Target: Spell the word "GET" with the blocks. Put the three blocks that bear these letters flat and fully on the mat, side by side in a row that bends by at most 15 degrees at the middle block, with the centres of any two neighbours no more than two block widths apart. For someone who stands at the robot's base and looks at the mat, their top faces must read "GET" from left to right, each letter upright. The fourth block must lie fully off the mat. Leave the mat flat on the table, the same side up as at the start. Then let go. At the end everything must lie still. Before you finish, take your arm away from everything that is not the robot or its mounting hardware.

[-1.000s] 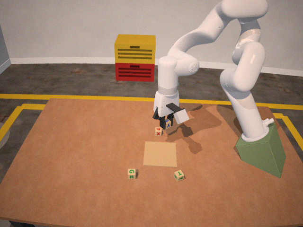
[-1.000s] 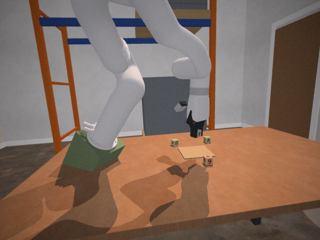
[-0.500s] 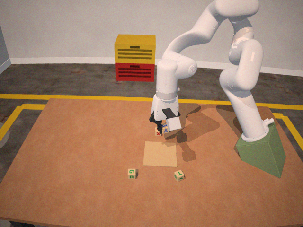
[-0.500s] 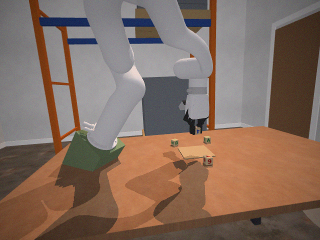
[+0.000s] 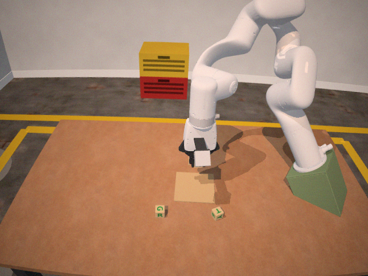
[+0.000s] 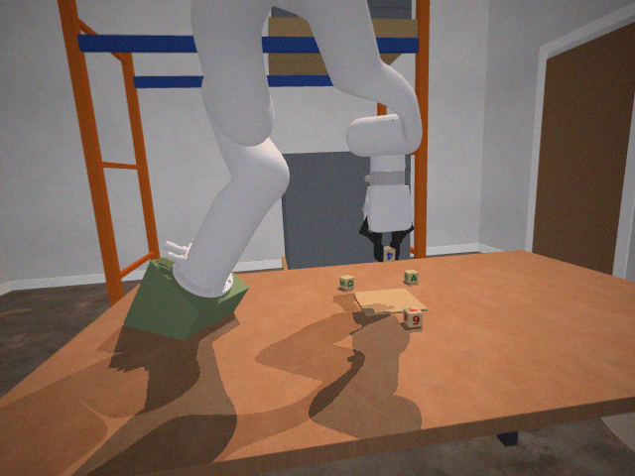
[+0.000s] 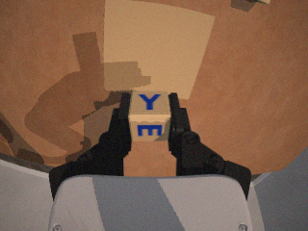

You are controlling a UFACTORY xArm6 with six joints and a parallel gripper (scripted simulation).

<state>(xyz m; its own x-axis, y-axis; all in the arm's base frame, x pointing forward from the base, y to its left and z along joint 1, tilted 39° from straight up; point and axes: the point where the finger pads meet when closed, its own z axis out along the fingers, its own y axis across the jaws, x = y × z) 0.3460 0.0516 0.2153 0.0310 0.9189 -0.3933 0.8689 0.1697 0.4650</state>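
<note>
Right now my hand is 12 cm above the tan mat and 1 cm to the right of it. Also, from my hand: e block (1 cm below); t block (14 cm to the left, 11 cm below, 5 cm behind); red-lettered block (12 cm to the right, 11 cm below, 1 cm behind).
</note>
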